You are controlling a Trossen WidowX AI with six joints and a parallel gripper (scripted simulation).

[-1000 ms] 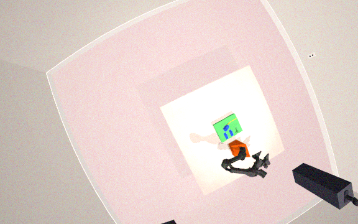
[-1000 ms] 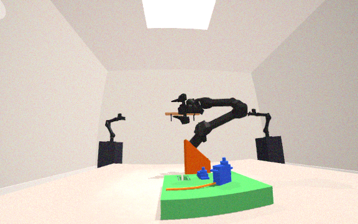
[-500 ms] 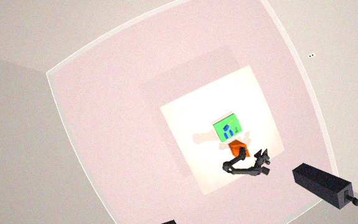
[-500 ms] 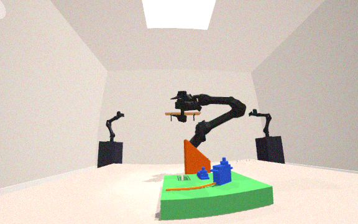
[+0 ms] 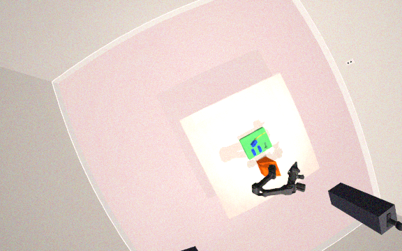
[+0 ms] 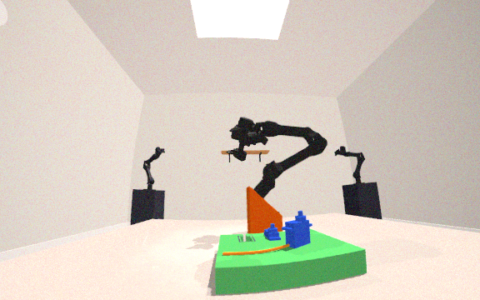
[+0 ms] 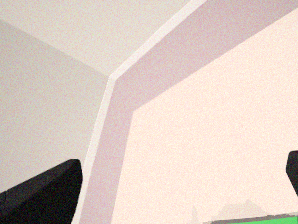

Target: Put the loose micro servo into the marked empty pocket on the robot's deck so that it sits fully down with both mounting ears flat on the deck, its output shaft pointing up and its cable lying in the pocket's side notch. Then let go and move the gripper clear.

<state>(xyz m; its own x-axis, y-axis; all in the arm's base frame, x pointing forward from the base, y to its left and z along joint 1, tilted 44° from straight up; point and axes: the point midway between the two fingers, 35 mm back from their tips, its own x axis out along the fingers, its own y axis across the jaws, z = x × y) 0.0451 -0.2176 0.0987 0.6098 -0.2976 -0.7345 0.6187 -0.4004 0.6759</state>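
Now: gripper tip 36 cm above the green deck, 24 cm short of it and 14 cm to the right of it.
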